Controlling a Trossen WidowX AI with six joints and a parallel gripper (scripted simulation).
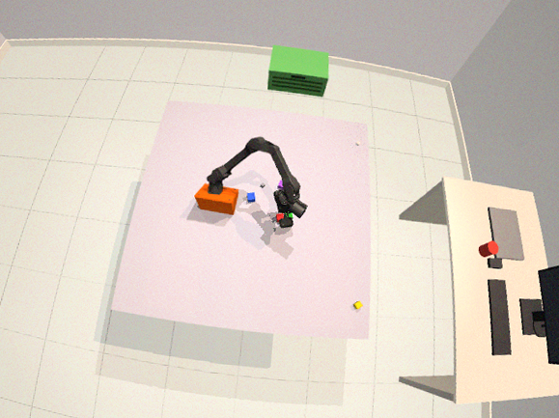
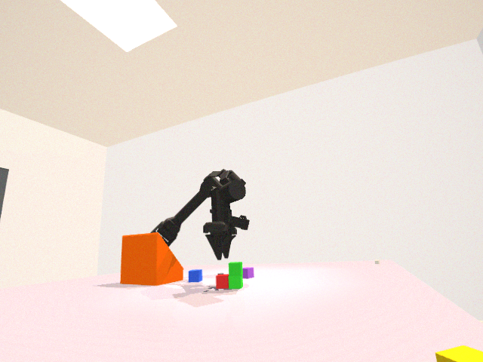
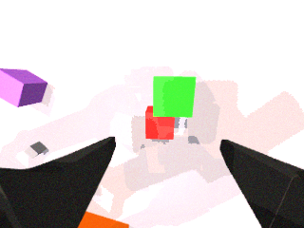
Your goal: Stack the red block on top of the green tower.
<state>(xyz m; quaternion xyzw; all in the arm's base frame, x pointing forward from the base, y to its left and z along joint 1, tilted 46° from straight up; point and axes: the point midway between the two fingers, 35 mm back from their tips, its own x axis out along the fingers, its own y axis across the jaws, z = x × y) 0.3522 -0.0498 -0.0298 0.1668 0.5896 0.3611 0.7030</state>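
The red block lies 60 mm below my gripper tip. Round my gripper tip: yellow cube 440 mm ahead, 400 mm to the right, 60 mm below; then purple cube 20 mm behind, 190 mm to the left, 60 mm below; then blue cube 170 mm behind, 90 mm to the left, 60 mm below.
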